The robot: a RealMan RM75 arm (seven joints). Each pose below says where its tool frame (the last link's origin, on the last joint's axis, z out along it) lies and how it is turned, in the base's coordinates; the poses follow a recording.
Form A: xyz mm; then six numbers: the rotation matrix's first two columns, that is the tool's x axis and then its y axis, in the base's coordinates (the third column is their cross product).
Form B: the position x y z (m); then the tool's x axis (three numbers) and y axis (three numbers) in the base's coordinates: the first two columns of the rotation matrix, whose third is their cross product. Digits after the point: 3 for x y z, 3 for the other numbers.
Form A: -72 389 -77 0.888 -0.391 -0.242 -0.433 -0.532 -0.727
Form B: -0.072 0.389 -0.077 0.888 -0.391 -0.242 -0.433 -0.532 -0.727
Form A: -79 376 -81 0.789 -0.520 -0.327 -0.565 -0.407 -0.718
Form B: -0.079 0.376 -0.081 0.789 -0.520 -0.327 -0.565 -0.407 -0.718
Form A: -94 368 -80 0.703 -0.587 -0.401 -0.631 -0.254 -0.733
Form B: -0.094 0.368 -0.080 0.703 -0.587 -0.401 -0.631 -0.254 -0.733
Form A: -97 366 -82 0.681 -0.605 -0.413 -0.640 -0.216 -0.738
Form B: -0.097 0.366 -0.082 0.681 -0.605 -0.413 -0.640 -0.216 -0.738
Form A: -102 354 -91 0.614 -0.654 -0.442 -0.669 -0.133 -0.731
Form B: -0.102 0.354 -0.091 0.614 -0.654 -0.442 -0.669 -0.133 -0.731
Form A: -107 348 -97 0.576 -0.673 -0.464 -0.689 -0.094 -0.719
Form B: -0.107 0.348 -0.097 0.576 -0.673 -0.464 -0.689 -0.094 -0.719
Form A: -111 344 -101 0.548 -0.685 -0.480 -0.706 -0.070 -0.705
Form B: -0.111 0.344 -0.101 0.548 -0.685 -0.480 -0.706 -0.070 -0.705
